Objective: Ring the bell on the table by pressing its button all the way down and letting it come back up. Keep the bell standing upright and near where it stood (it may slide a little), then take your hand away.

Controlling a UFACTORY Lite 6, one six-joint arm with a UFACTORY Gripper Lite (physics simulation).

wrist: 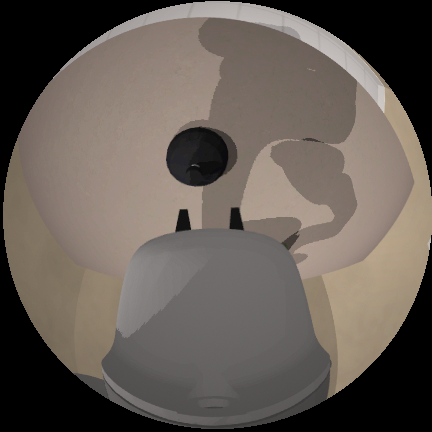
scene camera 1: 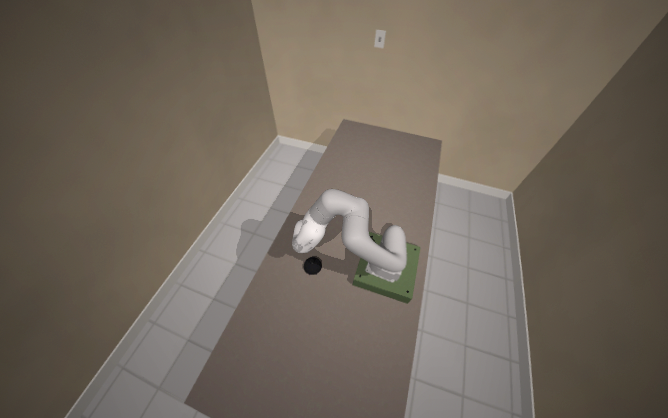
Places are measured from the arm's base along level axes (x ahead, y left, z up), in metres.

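Where they show: hand at its tool point: (wrist: pixel 209 233).
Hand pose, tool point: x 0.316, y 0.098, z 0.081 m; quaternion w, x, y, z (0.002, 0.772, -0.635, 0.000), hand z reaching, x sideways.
Note:
Each offset is from my tool point to the top centre of the thing. Level surfaces: height alone.
The black round bell @(0.020 m back, 0.013 m left, 0.090 m down) (scene camera 1: pixel 313 265) (wrist: pixel 197 156) stands upright on the table @(0.156 m down) (scene camera 1: pixel 320 340) (wrist: pixel 110 125). Its small button @(0.020 m back, 0.013 m left, 0.090 m down) (wrist: pixel 194 169) shows near the lower middle of the dome in the wrist view, with a small bright glint. My gripper (wrist: pixel 209 210) is open, its two dark fingertips apart with bare table visible between them. It is above the table, apart from the bell, which lies beyond the fingertips in the wrist view. In the scene view the fingers are hidden under the white end of the arm, up and left of the bell.
The arm's base stands on a green block (scene camera 1: pixel 385 290) to the right of the bell, near the table's right edge. The arm (scene camera 1: pixel 356 225) bends over the table behind the bell. The table's left edge is a short way left of the bell. Arm shadows fall around the bell.

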